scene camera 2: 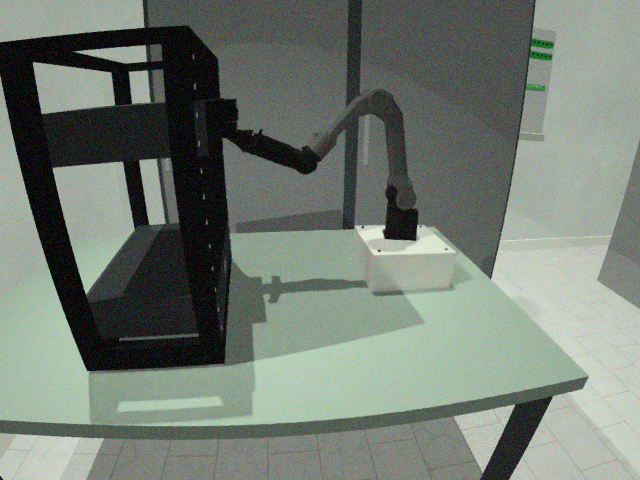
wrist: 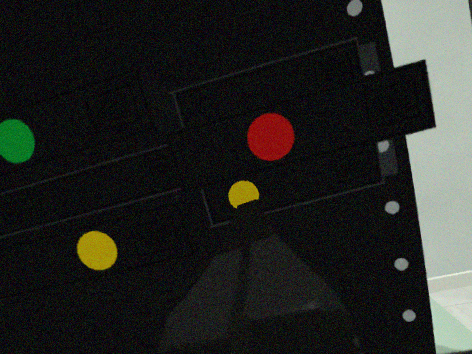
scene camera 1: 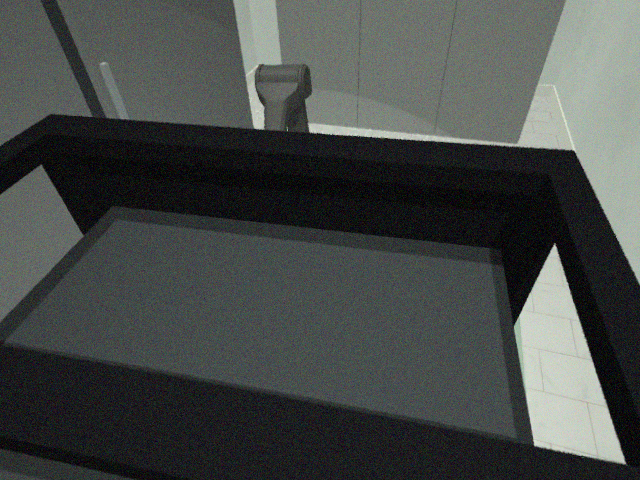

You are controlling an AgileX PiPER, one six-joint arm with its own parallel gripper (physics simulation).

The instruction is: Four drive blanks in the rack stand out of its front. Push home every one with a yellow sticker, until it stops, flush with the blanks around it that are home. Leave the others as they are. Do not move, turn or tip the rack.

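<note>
The black rack (scene camera 1: pixel 330 142) (scene camera 2: pixel 186 222) stands upright on the table. In the wrist view, a red-stickered blank (wrist: pixel 270 136) stands out at the right, and a green-stickered blank (wrist: pixel 16 141) stands out at the left. Below the green one, a yellow-stickered blank (wrist: pixel 97 250) also stands out. Under the red one, another yellow-stickered blank (wrist: pixel 243 192) looks set back, its edges in line with the blank above the red one. My gripper (wrist: pixel 252 213) is shut and empty, its fingertips over the lower part of that sticker. Contact is too dark to tell.
The red-stickered blank juts past the rack's right post, close above my fingers. My arm (scene camera 2: pixel 281 152) reaches from the white base box (scene camera 2: pixel 413 271) on the green table (scene camera 2: pixel 336 372). Grey panels (scene camera 2: pixel 439 103) stand behind.
</note>
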